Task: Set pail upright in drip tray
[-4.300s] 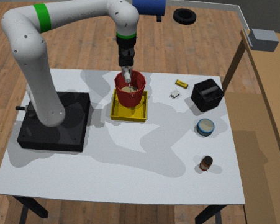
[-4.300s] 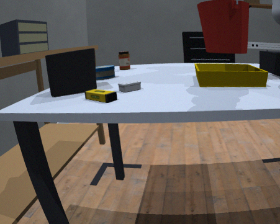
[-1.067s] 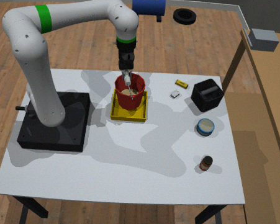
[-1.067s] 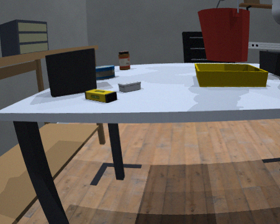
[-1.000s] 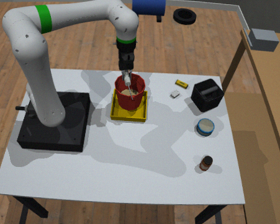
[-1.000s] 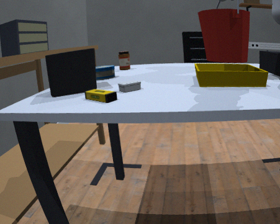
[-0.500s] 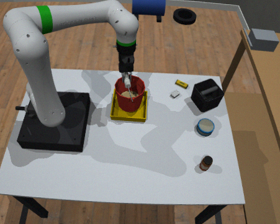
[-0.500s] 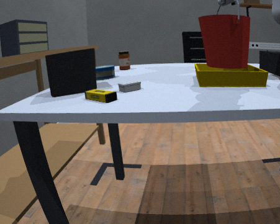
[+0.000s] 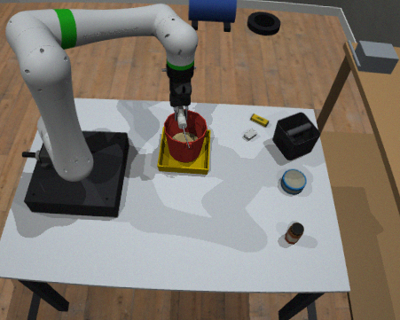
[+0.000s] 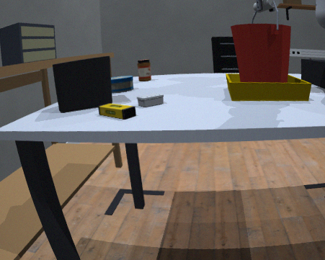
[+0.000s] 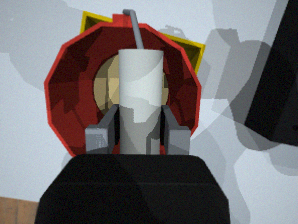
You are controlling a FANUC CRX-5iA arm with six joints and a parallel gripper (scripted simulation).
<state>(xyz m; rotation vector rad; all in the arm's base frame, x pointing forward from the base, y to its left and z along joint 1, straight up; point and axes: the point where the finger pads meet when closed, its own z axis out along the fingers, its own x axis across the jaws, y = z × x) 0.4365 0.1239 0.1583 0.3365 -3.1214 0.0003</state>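
My gripper is now 1 cm short of the red pail and 9 cm above it. The rest, counted from my hand: small grey box 31 cm ahead, 12 cm to the left, 24 cm below; wire handle 1 cm ahead, 3 cm below; yellow drip tray 2 cm ahead, 23 cm below.
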